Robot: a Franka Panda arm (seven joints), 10 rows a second.
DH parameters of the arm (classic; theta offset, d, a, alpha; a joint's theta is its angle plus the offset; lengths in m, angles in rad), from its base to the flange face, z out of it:
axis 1: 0 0.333 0 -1.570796
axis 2: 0 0 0 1.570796
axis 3: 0 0.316 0.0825 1.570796
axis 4: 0 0 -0.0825 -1.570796
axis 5: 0 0.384 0 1.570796
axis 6: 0 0 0.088 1.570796
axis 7: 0 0.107 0 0
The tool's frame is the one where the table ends.
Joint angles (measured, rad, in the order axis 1, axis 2, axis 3, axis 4, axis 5, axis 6, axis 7), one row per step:
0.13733 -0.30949 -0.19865 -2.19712 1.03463 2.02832 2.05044
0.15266 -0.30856 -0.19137 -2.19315 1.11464 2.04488 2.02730
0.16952 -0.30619 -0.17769 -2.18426 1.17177 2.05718 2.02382
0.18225 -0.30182 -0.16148 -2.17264 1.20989 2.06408 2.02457
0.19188 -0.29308 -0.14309 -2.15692 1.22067 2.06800 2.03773
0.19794 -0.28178 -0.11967 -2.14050 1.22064 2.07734 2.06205
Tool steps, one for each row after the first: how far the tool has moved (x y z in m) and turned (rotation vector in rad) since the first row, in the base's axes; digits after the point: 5 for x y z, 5 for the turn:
0.00263 0.01117 0.00607 0.06103 -0.03045 -0.00590
0.00474 0.02623 0.01267 0.10611 -0.04460 -0.00380
0.00642 0.04095 0.01860 0.13562 -0.05274 0.00554
0.00847 0.05545 0.02303 0.14330 -0.04929 0.01971
0.01082 0.07039 0.02610 0.14138 -0.03724 0.02871

